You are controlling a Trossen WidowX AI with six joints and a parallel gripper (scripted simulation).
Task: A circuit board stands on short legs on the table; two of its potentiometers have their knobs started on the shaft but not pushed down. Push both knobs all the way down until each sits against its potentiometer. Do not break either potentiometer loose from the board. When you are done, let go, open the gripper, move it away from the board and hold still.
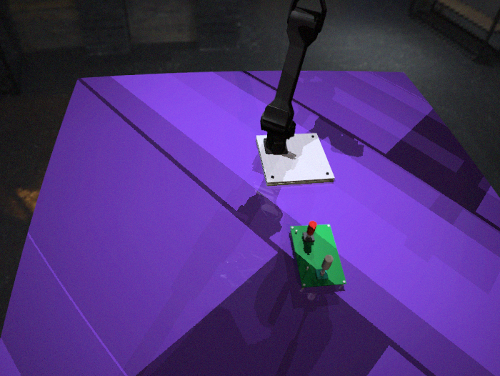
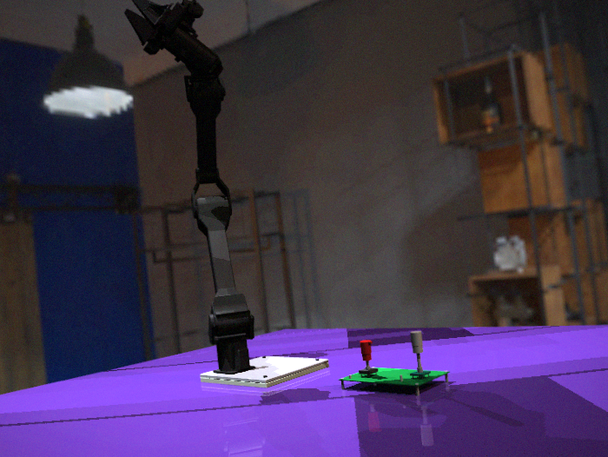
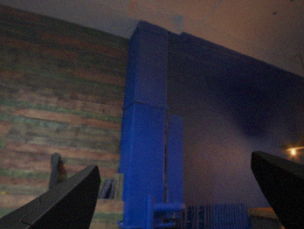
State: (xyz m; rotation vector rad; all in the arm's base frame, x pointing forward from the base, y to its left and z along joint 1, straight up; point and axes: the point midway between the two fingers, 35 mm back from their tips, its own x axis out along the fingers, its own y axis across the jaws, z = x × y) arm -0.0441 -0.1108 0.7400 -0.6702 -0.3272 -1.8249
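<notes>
Right now the red knob is 370 mm ahead of my gripper tip, 170 mm to the left of it and 710 mm below it. The rest, counted from my gripper tip: tan knob: 470 mm ahead, 180 mm to the left, 700 mm below.
</notes>
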